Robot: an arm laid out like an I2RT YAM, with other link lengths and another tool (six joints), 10 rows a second.
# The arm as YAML. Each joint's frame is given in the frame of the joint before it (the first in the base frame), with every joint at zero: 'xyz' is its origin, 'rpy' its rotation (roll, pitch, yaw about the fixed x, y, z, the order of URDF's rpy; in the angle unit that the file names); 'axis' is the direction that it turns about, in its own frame. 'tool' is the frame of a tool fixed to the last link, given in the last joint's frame.
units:
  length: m
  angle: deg
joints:
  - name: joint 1
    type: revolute
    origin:
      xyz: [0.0, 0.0, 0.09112]
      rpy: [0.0, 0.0, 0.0]
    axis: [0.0, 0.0, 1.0]
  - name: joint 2
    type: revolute
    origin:
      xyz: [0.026, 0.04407, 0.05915]
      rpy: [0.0, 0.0, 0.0]
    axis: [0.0, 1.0, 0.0]
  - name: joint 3
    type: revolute
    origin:
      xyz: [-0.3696, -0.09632, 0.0]
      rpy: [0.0, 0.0, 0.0]
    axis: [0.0, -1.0, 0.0]
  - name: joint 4
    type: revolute
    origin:
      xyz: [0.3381, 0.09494, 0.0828]
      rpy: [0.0, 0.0, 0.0]
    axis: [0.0, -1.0, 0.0]
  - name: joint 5
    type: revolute
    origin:
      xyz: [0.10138, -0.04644, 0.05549]
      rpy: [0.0, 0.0, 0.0]
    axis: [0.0, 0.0, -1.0]
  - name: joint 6
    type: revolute
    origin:
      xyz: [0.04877, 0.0, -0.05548]
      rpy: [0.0, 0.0, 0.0]
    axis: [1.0, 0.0, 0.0]
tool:
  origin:
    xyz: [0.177, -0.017, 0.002]
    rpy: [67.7, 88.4, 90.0]
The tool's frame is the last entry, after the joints.
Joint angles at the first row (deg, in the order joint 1, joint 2, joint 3, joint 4, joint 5, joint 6):
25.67, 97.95, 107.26, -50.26, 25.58, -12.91
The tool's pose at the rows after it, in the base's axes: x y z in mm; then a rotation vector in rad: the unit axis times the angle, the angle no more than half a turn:
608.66, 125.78, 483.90, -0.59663, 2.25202, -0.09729
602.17, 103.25, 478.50, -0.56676, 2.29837, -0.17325
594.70, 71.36, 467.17, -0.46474, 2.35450, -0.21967
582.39, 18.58, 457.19, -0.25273, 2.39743, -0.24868
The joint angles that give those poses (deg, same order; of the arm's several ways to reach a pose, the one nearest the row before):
24.75, 96.68, 107.26, -50.65, 33.12, -12.91
23.92, 96.75, 107.24, -53.19, 36.10, -12.86
22.04, 97.08, 107.20, -56.53, 38.46, -9.39
18.09, 97.10, 107.13, -60.42, 40.47, -2.22

